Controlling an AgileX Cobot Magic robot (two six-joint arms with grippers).
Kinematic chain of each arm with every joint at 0, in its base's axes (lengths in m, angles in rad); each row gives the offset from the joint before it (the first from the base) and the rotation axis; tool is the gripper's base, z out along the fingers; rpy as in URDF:
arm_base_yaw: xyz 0 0 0.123 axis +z
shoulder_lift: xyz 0 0 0 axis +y
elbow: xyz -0.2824 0 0.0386 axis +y
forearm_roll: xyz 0.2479 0 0.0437 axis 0.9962 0 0.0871
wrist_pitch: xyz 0 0 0 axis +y
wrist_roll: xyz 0.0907 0 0.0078 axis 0.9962 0 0.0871
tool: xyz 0 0 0 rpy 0 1.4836 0
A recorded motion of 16 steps. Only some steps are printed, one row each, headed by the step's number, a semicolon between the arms.
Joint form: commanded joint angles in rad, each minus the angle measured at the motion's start. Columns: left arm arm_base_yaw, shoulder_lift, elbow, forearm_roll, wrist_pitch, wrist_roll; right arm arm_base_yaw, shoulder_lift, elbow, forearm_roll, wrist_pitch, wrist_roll.
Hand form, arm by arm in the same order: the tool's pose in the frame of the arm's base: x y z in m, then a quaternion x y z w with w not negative. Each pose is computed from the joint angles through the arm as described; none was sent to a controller.
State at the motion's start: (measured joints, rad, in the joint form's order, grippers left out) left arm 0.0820 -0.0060 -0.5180 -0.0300 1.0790 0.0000; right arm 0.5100 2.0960 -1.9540 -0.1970 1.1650 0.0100
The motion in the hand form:
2: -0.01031 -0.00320 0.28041 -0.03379 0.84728 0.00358 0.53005; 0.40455 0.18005 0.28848 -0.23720 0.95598 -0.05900 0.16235
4: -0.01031 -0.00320 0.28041 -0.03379 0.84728 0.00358 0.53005; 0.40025 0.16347 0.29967 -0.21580 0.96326 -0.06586 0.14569
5: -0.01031 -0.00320 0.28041 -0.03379 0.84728 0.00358 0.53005; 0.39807 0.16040 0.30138 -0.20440 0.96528 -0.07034 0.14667
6: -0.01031 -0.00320 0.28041 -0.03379 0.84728 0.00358 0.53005; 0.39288 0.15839 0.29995 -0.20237 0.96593 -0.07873 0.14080
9: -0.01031 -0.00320 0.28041 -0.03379 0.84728 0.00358 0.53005; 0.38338 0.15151 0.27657 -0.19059 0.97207 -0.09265 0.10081
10: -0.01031 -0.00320 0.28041 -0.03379 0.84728 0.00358 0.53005; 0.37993 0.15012 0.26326 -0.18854 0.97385 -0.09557 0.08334
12: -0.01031 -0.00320 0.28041 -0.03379 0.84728 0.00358 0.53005; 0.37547 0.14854 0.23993 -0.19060 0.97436 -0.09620 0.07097
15: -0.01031 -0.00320 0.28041 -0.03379 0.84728 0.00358 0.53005; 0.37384 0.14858 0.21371 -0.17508 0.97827 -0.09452 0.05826
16: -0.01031 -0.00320 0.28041 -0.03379 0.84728 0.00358 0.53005; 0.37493 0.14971 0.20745 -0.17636 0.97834 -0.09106 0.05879
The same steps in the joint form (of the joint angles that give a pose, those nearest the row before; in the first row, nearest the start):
2: -0.0060 -0.0130 0.0010 0.0000 -0.0020 -0.0060; -0.0540 -0.0420 -0.0010 0.0060 0.1020 -0.0100
4: -0.0060 -0.0130 0.0010 0.0000 -0.0020 -0.0060; -0.0830 -0.0710 -0.0010 0.0040 0.1650 -0.0020
5: -0.0060 -0.0130 0.0010 0.0000 -0.0020 -0.0060; -0.0850 -0.0840 0.0140 -0.0080 0.1650 0.0210
6: -0.0060 -0.0130 0.0010 0.0000 -0.0020 -0.0060; -0.0810 -0.1030 0.0500 -0.0240 0.1650 0.0330
9: -0.0060 -0.0130 0.0010 0.0000 -0.0020 -0.0060; -0.0840 -0.1220 0.1680 -0.0370 0.1550 0.0700
10: -0.0060 -0.0130 0.0010 0.0000 -0.0020 -0.0060; -0.0840 -0.1220 0.2190 -0.0360 0.1410 0.0820
12: -0.0060 -0.0130 0.0010 0.0000 -0.0020 -0.0060; -0.0840 -0.1220 0.3110 -0.0360 0.0750 0.0960
15: -0.0060 -0.0130 0.0010 0.0000 -0.0020 -0.0060; -0.0840 -0.0990 0.3790 -0.0330 0.0130 0.1440
16: -0.0060 -0.0130 0.0010 0.0000 -0.0020 -0.0060; -0.0840 -0.0890 0.3880 -0.0280 -0.0090 0.1440

